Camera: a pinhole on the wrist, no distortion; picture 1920 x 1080 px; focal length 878.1 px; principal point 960.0 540.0 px. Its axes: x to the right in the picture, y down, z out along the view. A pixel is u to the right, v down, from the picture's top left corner.
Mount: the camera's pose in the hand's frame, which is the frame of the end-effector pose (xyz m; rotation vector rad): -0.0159 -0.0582 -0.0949 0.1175 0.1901 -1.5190
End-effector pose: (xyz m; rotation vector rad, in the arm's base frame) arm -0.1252 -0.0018 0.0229 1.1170 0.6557 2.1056
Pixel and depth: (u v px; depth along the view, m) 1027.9 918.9 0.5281
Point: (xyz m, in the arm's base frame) 0.1784 0.3508 0.2252
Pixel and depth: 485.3 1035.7 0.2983
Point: -0.0194 0.1117 0.2543
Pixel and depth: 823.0 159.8 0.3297
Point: 0.1679 -0.0264 0.0183
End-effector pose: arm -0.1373 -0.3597 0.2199 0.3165 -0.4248 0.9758
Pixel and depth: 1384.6 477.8 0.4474
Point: 0.0976 -0.6935 0.4515
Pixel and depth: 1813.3 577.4 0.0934
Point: 0.0053 -0.4395 0.1882
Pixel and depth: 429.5 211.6 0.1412
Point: -0.1777 -0.4370 0.2428
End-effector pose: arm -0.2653 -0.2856 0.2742 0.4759 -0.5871 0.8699
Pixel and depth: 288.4 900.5 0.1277
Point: -0.2712 -0.2837 0.3369
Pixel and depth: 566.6 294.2 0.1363
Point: -0.2833 -0.3603 0.2768
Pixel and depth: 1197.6 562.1 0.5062
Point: -0.1193 -0.6586 0.5273
